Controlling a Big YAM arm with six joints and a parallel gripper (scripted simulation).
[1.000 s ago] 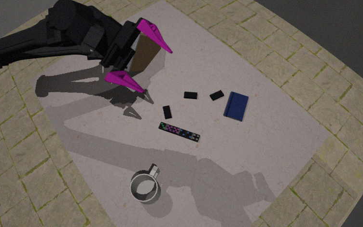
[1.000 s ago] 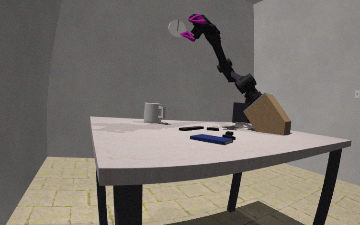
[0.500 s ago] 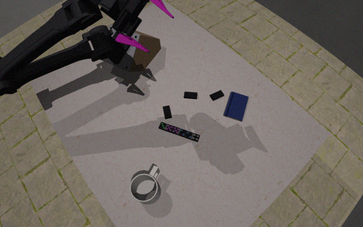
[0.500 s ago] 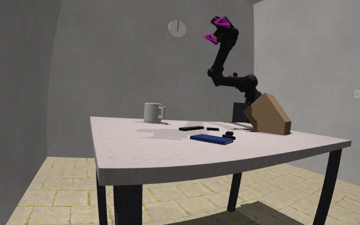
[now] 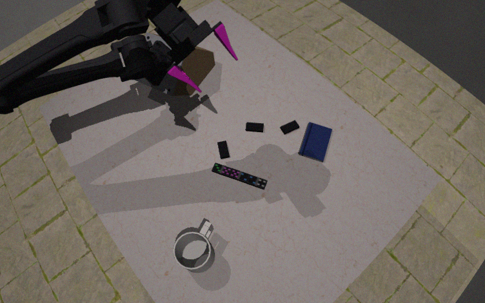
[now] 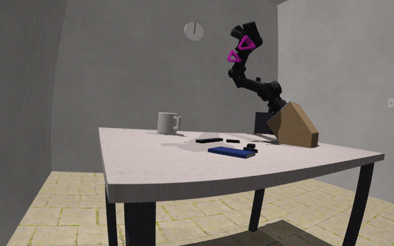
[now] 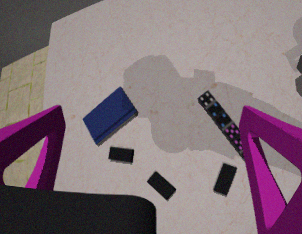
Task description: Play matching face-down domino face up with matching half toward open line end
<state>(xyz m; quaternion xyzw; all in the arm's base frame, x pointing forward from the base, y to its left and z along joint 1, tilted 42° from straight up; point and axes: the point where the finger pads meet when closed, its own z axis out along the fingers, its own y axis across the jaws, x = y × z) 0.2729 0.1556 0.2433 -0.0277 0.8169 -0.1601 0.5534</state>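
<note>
Right now the domino is 370 mm below my hand, 200 mm to the left of it and 80 mm ahead of it. Also, from my hand: blue book: 370 mm below, 210 mm to the left, 170 mm ahead; mug: 330 mm below, 270 mm to the right, 140 mm ahead.
</note>
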